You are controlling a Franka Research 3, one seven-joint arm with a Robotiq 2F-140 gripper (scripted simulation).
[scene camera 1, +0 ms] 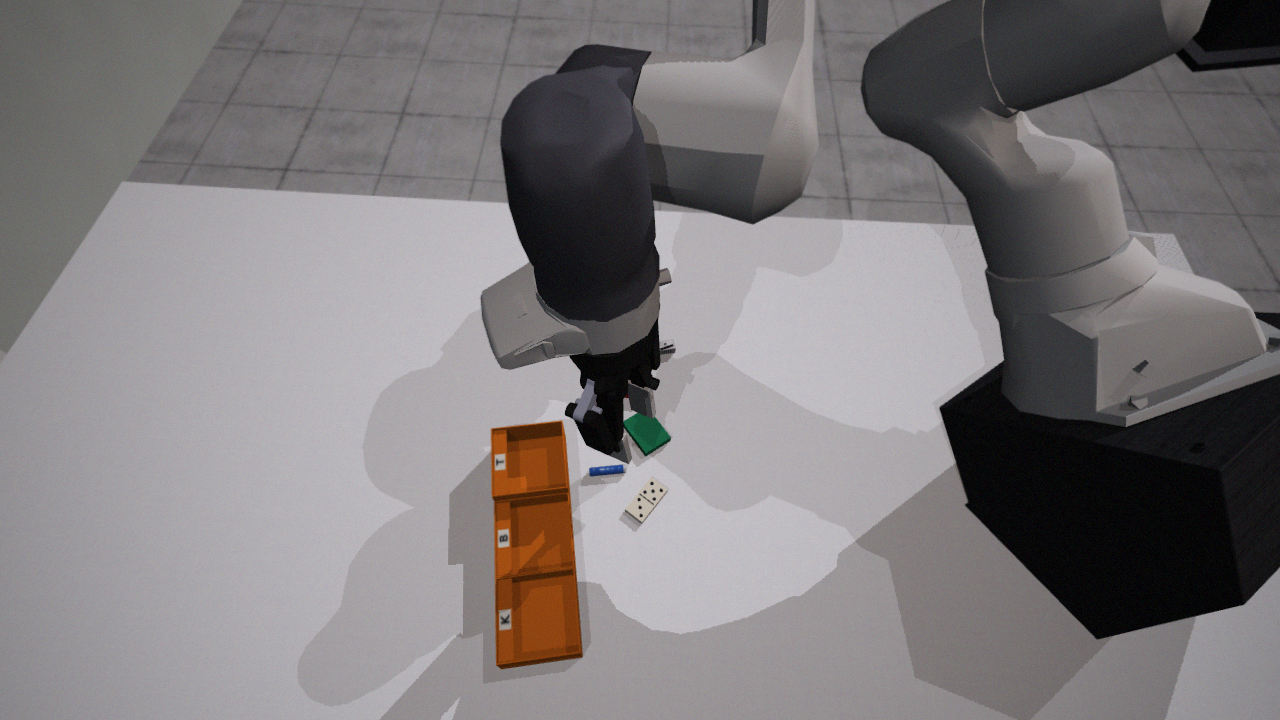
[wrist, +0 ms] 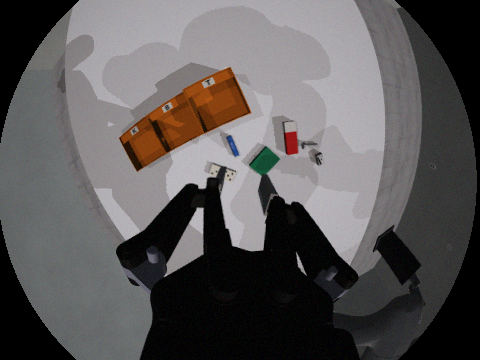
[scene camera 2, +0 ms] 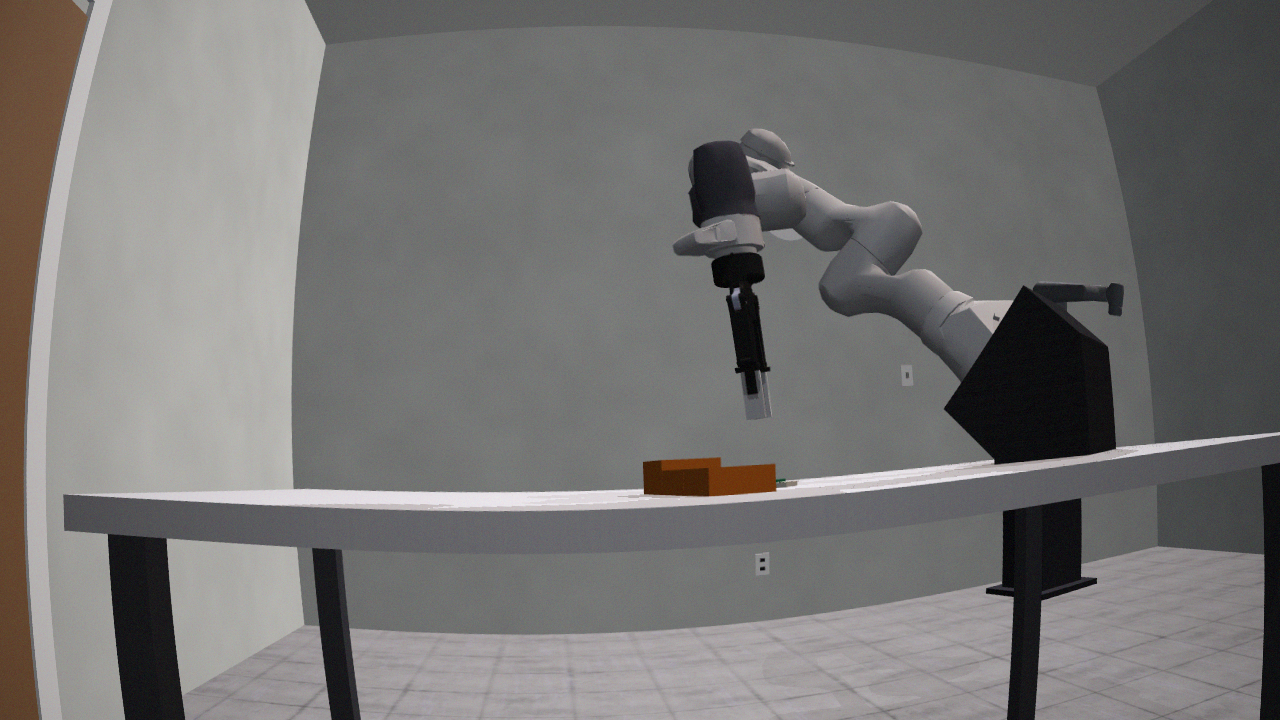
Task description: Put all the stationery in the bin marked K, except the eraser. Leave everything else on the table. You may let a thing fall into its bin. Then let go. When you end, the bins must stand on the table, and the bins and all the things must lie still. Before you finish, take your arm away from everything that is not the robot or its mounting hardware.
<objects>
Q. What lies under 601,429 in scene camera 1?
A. My gripper.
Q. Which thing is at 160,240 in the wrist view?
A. My gripper.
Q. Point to an orange three-part bin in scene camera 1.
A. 537,617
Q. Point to a green pad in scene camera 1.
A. At 648,434
</objects>
